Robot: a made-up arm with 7 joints. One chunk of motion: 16 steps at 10 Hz.
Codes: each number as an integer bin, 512 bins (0 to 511) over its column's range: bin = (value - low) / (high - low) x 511, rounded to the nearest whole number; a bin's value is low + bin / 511 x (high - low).
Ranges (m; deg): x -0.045..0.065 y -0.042..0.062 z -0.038..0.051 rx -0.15..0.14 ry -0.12..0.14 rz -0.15..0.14
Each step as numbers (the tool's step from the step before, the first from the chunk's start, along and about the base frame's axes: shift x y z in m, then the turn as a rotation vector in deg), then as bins.
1 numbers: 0.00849 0.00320 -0.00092 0.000 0.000 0.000
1 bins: 248 222 213 264 236 264
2 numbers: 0.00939 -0.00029 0.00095 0.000 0.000 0.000
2 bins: 253 205 224 264 236 264
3 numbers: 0.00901 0.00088 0.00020 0.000 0.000 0.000
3 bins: 251 211 219 264 236 264
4 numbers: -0.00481 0.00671 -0.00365 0.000 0.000 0.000
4 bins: 187 239 197 264 236 264
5 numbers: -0.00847 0.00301 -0.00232 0.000 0.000 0.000
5 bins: 170 221 205 264 236 264
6 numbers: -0.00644 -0.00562 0.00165 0.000 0.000 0.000
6 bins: 179 179 228 264 236 264
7 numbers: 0.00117 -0.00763 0.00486 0.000 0.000 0.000
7 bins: 214 169 246 264 236 264
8 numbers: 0.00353 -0.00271 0.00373 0.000 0.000 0.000
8 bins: 225 193 240 264 236 264
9 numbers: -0.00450 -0.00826 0.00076 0.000 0.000 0.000
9 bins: 188 166 223 264 236 264
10 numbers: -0.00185 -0.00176 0.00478 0.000 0.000 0.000
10 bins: 200 198 246 264 236 264
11 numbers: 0.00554 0.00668 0.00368 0.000 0.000 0.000
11 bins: 235 239 239 264 236 264
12 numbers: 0.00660 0.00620 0.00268 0.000 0.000 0.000
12 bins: 240 237 234 264 236 264
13 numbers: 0.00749 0.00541 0.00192 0.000 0.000 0.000
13 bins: 244 233 229 264 236 264
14 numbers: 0.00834 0.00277 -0.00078 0.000 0.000 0.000
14 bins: 248 220 214 264 236 264
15 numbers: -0.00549 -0.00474 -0.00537 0.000 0.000 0.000
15 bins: 184 183 187 264 236 264
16 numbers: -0.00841 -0.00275 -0.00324 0.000 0.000 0.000
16 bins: 170 193 200 264 236 264
